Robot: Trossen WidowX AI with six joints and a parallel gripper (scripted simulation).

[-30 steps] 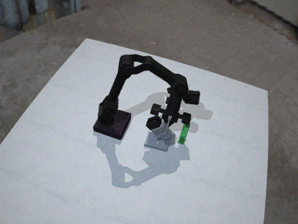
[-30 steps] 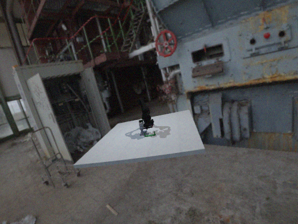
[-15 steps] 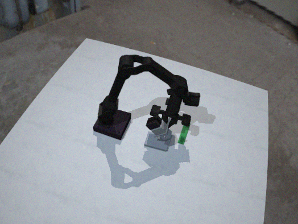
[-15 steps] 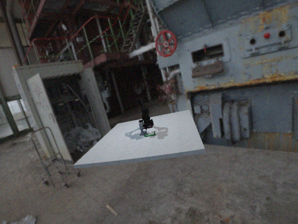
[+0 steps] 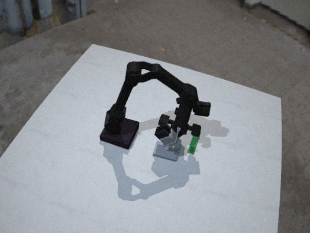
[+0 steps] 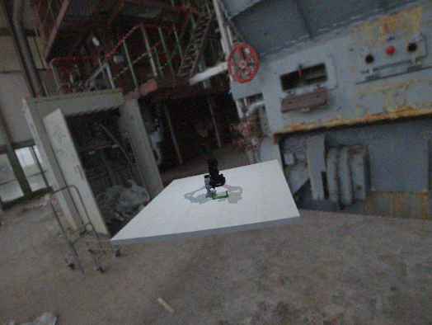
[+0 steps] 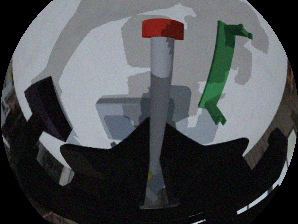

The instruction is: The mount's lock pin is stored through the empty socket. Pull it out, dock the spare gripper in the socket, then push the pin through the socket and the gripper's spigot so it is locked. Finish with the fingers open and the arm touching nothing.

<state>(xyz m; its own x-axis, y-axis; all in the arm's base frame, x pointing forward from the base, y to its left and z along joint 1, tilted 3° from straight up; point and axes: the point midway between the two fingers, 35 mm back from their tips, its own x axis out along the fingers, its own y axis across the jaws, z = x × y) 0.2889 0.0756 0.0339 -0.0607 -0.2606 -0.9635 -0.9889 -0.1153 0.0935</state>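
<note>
Now: gripper tip 40 mm to the left of the grey mount. Also, from my gripper tip: green block (80 mm ahead, 60 mm to the left, 30 mm below); then spare gripper (60 mm above, 50 mm to the right, 30 mm behind).
</note>
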